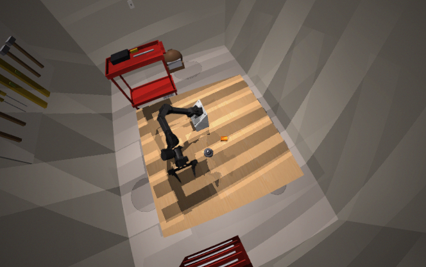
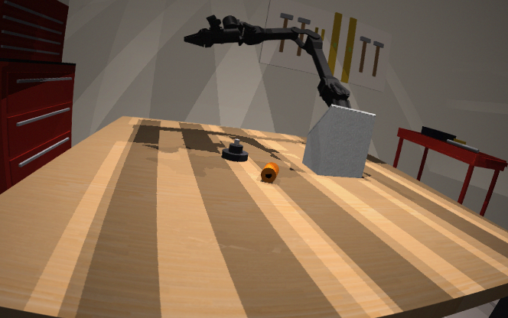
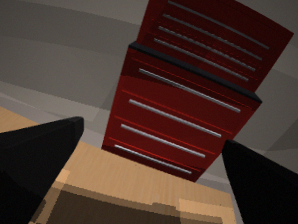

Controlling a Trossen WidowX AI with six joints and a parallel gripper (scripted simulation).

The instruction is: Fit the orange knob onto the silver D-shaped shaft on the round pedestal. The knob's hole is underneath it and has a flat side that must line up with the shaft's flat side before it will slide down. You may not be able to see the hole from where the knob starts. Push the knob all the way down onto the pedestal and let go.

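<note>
Now: the orange knob 360 mm below my gripper tip, 350 mm behind it and 320 mm to the left of it. The rest, counted from my gripper tip: round pedestal: 350 mm below, 250 mm behind, 160 mm to the left.
</note>
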